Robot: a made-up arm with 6 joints. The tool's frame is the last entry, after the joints.
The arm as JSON. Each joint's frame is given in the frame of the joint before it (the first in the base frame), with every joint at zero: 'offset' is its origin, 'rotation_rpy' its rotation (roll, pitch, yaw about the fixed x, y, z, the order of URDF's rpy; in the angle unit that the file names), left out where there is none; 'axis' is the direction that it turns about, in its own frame. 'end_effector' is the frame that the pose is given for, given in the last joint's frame.
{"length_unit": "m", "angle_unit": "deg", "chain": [
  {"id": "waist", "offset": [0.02, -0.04, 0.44], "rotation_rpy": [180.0, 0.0, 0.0], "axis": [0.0, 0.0, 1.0]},
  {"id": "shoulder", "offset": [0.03, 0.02, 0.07], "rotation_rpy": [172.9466, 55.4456, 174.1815], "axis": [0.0, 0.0, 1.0]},
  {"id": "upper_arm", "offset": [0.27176, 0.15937, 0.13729], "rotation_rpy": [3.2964, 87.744, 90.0], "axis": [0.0, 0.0, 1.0]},
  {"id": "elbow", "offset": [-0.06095, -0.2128, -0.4], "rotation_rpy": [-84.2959, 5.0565, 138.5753], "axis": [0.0, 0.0, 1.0]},
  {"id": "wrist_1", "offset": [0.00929, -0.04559, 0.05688], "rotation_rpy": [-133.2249, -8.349, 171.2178], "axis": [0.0, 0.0, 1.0]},
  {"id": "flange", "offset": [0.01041, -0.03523, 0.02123], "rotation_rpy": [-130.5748, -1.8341, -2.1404], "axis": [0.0, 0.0, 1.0]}
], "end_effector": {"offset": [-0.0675, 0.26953, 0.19], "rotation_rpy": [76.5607, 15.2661, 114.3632]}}
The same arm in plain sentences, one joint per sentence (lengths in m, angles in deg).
The arm has six revolute joints in a row. What follows holds with every joint at zero, and every direction is one of the base frame's.
Joint 1 lies 0.02 m along +x and 0.04 m along -y and 0.44 m along +z from the base frame's origin and turns about -z.
Joint 2 lies 0.03 m along +x and 0.02 m along -y and 0.07 m along -z from joint 1 and turns about the direction (0.825593, -0.0393, 0.562895).
Joint 3 lies 0.04 m along -x and 0.18 m along -y and 0.29 m along +z from joint 2 and turns about -y.
Joint 4 lies 0.07 m along -x and 0.4 m along +y and 0.21 m along +z from joint 3 and turns about the direction (0.130106, -0.099004, 0.986545).
Joint 5 lies 0.02 m along +x and 0.05 m along -y and 0.05 m along +z from joint 4 and turns about the direction (-0.242502, -0.650106, -0.720107).
Joint 6 lies 0.01 m along -x and 0.04 m along -y and 0.01 m along +z from joint 5 and turns about +y.
The tool frame, which is the frame that the pose is given for, lies 0.14 m along +x and 0.19 m along +y and 0.24 m along +z from joint 6; its axes are the base frame's turned by roll 3.66, pitch -47.13 and yaw -22.77 deg (as in URDF: about the fixed x, then y, then z).

